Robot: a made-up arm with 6 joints. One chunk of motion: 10 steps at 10 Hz.
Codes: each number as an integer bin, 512 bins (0 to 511) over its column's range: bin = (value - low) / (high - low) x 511, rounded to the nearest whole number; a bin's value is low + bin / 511 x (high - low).
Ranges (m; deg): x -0.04..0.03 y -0.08..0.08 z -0.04..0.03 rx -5..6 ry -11..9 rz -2..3
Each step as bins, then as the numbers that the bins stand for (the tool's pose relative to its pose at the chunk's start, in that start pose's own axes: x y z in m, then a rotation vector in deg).
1 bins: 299 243 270 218 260 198
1 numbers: 0.0010 -0.0039 -0.0030 -0.31 -0.82 -0.06
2 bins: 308 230 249 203 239 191
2 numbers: 0.0022 -0.0080 -0.0059 -0.63 -1.65 -0.13
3 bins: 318 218 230 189 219 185
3 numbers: 0.0036 -0.0117 -0.0085 -0.93 -2.43 -0.19
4 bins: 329 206 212 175 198 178
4 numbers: 0.0051 -0.0155 -0.0110 -1.23 -3.25 -0.26
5 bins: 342 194 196 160 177 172
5 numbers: 0.0068 -0.0193 -0.0132 -1.56 -4.07 -0.32
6 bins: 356 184 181 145 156 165
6 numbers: 0.0088 -0.0224 -0.0152 -1.88 -4.89 -0.39
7 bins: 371 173 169 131 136 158
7 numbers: 0.0108 -0.0258 -0.0168 -2.18 -5.68 -0.45
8 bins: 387 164 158 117 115 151
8 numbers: 0.0130 -0.0286 -0.0184 -2.48 -6.50 -0.52
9 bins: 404 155 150 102 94 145
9 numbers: 0.0153 -0.0315 -0.0195 -2.80 -7.32 -0.58
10 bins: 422 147 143 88 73 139
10 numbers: 0.0178 -0.0340 -0.0204 -3.11 -8.14 -0.64
